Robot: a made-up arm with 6 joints. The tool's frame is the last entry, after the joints. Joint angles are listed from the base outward.
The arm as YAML. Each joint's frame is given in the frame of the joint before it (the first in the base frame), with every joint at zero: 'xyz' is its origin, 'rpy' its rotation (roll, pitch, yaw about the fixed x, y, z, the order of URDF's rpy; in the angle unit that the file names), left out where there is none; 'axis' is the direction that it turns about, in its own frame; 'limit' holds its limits. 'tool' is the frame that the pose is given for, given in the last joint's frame.
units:
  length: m
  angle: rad
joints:
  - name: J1
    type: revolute
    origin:
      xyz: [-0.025, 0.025, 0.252]
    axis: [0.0, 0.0, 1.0]
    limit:
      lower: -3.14
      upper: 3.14
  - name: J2
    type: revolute
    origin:
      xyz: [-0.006, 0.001, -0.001]
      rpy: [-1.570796, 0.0, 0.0]
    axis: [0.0, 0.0, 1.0]
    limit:
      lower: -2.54
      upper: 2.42
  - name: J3
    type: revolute
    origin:
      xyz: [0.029, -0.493, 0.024]
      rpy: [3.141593, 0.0, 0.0]
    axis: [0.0, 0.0, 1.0]
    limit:
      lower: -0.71
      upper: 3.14
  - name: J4
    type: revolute
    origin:
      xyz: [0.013, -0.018, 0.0]
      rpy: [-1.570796, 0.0, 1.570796]
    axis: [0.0, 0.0, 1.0]
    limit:
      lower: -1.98
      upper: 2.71
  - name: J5
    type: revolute
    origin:
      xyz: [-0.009, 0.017, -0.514]
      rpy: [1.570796, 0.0, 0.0]
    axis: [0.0, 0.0, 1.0]
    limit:
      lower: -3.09
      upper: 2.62
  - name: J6
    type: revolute
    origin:
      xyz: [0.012, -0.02, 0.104]
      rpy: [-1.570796, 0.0, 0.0]
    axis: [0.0, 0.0, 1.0]
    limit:
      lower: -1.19
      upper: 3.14
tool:
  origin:
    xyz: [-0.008, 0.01, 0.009]
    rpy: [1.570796, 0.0, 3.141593]
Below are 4 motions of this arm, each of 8 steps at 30 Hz.
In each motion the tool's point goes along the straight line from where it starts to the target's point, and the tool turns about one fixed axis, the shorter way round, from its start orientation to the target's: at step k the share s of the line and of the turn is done. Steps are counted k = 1, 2, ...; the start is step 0. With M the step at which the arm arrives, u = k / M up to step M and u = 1 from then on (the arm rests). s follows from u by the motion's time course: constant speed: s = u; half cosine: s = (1 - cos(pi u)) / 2; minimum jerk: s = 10 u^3 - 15 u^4 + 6 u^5.
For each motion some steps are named. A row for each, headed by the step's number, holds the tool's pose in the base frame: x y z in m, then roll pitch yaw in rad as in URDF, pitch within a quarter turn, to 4 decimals.
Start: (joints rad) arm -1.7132 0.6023 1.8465 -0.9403 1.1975 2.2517
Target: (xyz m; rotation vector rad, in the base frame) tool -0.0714 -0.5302 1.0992 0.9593 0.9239 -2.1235
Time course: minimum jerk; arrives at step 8
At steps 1, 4, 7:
1: -0.1397 -0.5196 1.1048 -0.8356 0.7963 -2.8739
4: -0.1061 -0.5248 1.1021 -0.7295 0.8670 -2.8036
7: -0.0725 -0.5300 1.0993 -0.6060 0.9317 -2.7150

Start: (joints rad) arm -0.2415 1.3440 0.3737 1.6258 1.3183 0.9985
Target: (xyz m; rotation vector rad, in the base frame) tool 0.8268 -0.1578 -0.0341 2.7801 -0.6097 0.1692
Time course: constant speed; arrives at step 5
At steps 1, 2, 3, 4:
1: 0.8027 -0.1477 -0.0584 2.8976 -0.0716 -0.3464
2: 0.8087 -0.1502 -0.0523 2.8927 -0.0975 -0.3620
3: 0.8147 -0.1527 -0.0462 2.8882 -0.1234 -0.3776
4: 0.8208 -0.1553 -0.0402 2.8840 -0.1494 -0.3932

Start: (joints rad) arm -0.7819 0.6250 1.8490 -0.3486 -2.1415 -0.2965
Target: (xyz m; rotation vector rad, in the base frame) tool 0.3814 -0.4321 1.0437 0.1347 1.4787 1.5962
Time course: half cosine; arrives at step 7
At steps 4, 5, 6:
4: 0.3636 -0.4144 1.0686 1.2394 0.5398 2.2627
5: 0.3728 -0.4235 1.0557 1.2481 0.5227 2.2692
6: 0.3791 -0.4298 1.0469 1.2540 0.5108 2.2736

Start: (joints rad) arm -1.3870 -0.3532 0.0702 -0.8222 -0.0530 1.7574
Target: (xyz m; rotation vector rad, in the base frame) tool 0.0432 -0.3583 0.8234 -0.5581 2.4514 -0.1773
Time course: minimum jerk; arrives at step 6
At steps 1, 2, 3, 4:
1: 0.0097 -0.3549 0.8587 -2.6833 0.5672 -2.6514
2: 0.0158 -0.3555 0.8523 -2.7110 0.5669 -2.6429
3: 0.0258 -0.3565 0.8417 -2.7572 0.5668 -2.6287
4: 0.0359 -0.3576 0.8311 -2.8034 0.5672 -2.6146

